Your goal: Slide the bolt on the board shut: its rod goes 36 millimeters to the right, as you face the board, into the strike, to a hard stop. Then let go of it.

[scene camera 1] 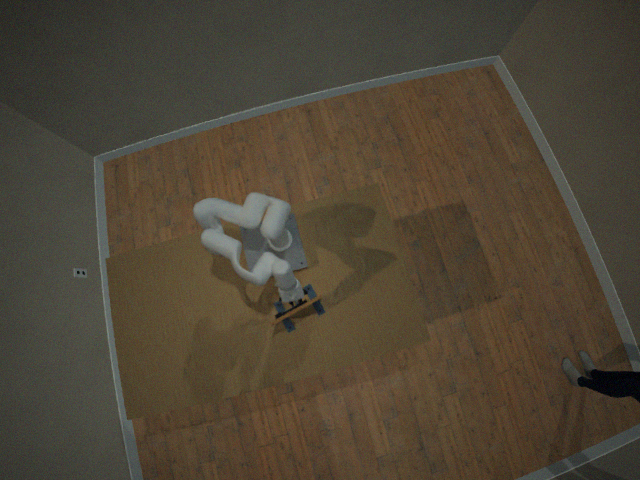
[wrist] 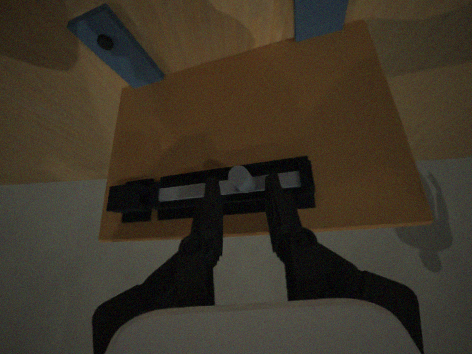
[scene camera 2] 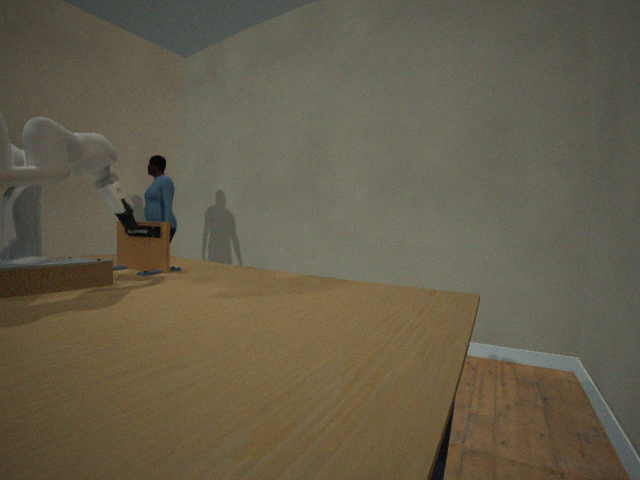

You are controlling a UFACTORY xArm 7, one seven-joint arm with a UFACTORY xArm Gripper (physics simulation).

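Where they show: gripper, fingertip midpoint: (scene camera 1: 296, 303) (wrist: 242, 190) (scene camera 2: 132, 229); arm's base, origin of the base link: (scene camera 1: 280, 239) (scene camera 2: 23, 262).
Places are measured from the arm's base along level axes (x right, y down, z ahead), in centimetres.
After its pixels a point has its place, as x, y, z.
The upright orange-brown board (scene camera 1: 313, 301) {-8.3, -12.0, 35.4} (scene camera 2: 142, 254) {2.2, -0.3, 36.3} (wrist: 275, 110) {-3.3, -2.1, 35.2} carries a black bolt housing with a light grey rod (wrist: 181, 193) {4.6, -8.6, 35.5}. A round grey knob (wrist: 240, 178) {-0.2, -8.7, 32.3} sticks out from the rod. The black strike block (wrist: 131, 198) {8.8, -8.7, 35.7} is at the left in the wrist view, past a narrow gap; the rod's end shows on the housing side of that gap. My gripper (scene camera 2: 131, 225) {-0.3, -9.1, 33.9} (wrist: 242, 190) {-0.3, -9.1, 33.9} is partly open, its two black fingertips over the housing on either side of the knob, with space between each fingertip and the knob. Whether the fingertips touch the rod is hidden.
Blue feet (scene camera 1: 316, 305) {-8.2, 4.7, 38.4} (wrist: 117, 47) {10.3, 4.8, 33.1} hold the board on the wooden table (scene camera 1: 361, 330) {-26.7, 5.5, 57.6} (scene camera 2: 310, 361) {87.9, 5.6, 9.6}. The arm's grey base plate (scene camera 1: 300, 253) {-8.2, 0.5, 10.2} is close behind the board. A person (scene camera 1: 610, 382) (scene camera 2: 159, 198) stands beyond the table.
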